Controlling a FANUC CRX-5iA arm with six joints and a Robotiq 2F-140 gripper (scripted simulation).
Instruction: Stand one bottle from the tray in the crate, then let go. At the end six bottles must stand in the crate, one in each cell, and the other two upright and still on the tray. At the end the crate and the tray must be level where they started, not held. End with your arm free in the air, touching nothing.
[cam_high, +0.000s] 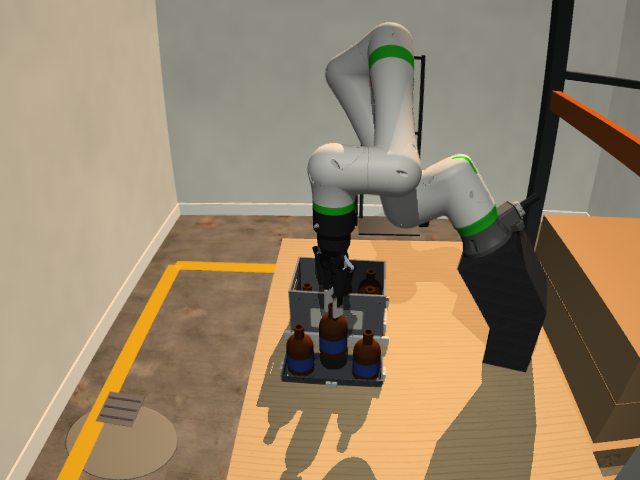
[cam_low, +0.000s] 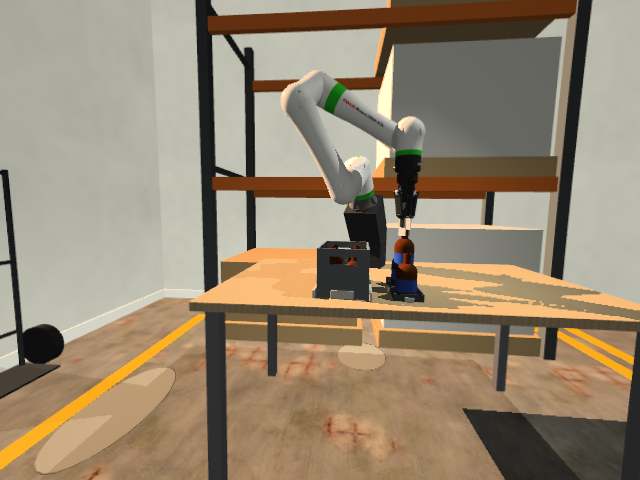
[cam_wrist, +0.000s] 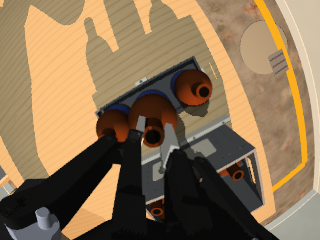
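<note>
My hand is 9 cm above the glass bottle. Round my hand: tray 24 cm below; then grey crate 5 cm behind, 22 cm to the right, 17 cm below.
</note>
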